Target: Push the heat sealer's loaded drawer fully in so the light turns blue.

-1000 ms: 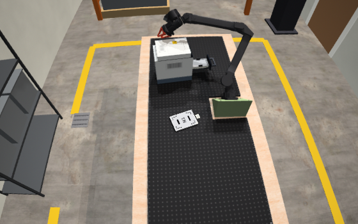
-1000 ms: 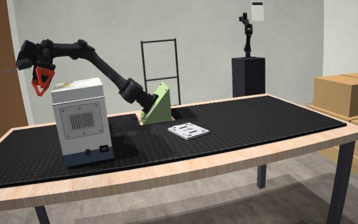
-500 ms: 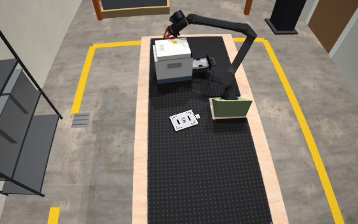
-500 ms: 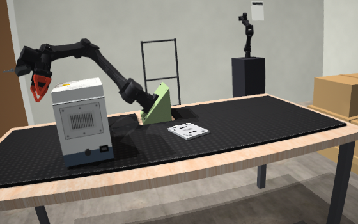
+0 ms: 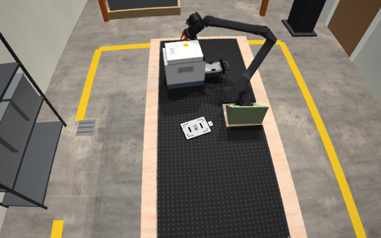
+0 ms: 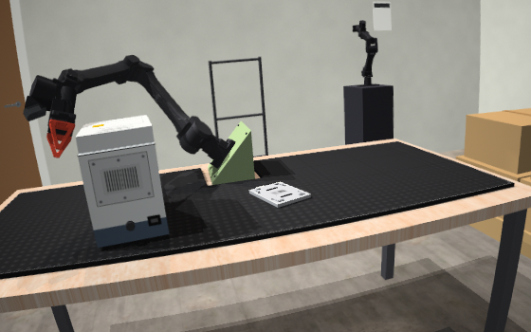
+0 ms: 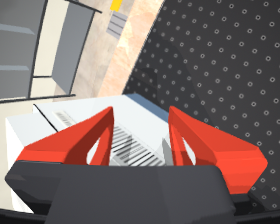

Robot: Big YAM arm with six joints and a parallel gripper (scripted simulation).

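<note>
The dark sealer drawer is 21 cm behind my hand, 16 cm to the left of it and 15 cm below it. Round my hand: white tag: 59 cm to the left, 24 cm below, 11 cm behind.
</note>
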